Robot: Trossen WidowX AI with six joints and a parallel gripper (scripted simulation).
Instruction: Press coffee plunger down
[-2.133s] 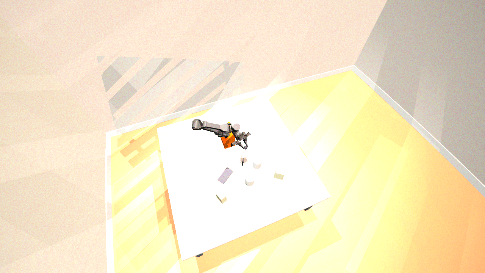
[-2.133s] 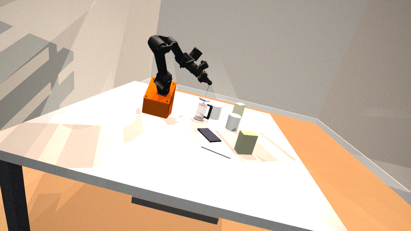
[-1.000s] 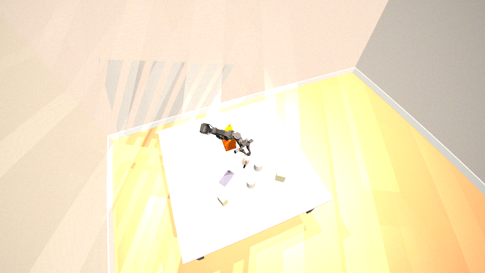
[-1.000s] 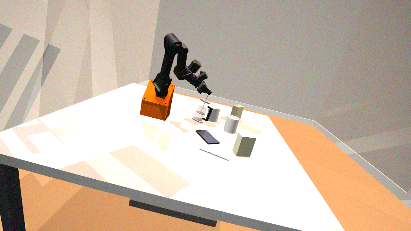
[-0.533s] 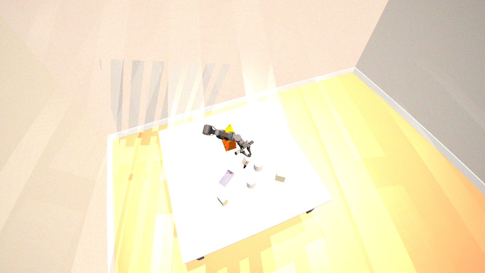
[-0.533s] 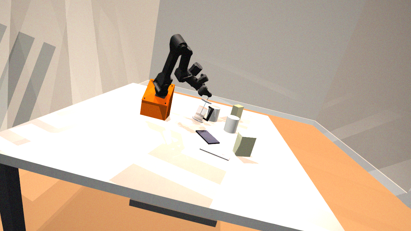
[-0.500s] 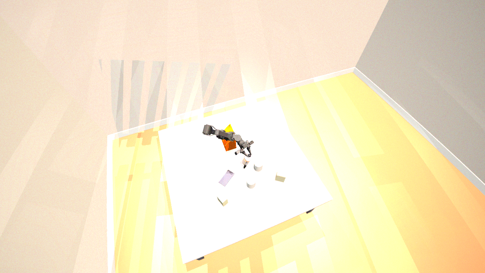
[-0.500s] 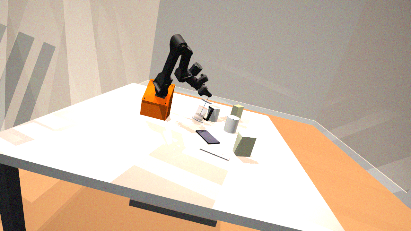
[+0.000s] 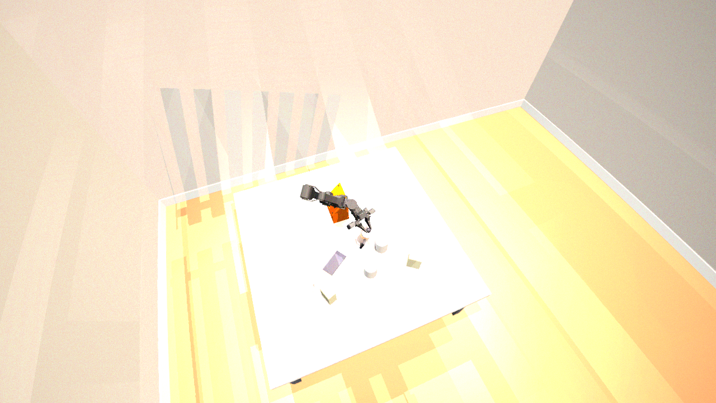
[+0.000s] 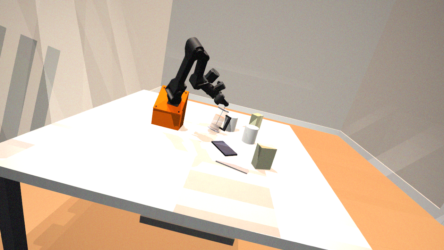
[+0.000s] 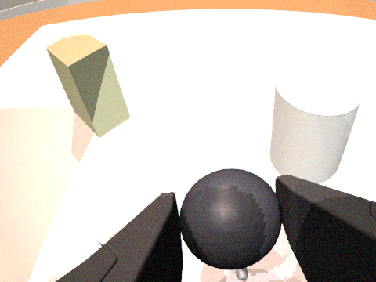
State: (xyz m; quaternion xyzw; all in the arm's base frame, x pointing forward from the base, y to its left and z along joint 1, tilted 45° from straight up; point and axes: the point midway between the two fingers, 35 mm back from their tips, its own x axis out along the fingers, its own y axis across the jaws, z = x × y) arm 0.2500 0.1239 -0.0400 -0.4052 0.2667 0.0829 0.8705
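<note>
The glass coffee press lies 90 mm below my gripper tip, 30 mm to the right of it and 10 mm behind it. The rest, counted from my gripper tip: dark flat slab 240 mm to the right, 170 mm below, 60 mm ahead.
</note>
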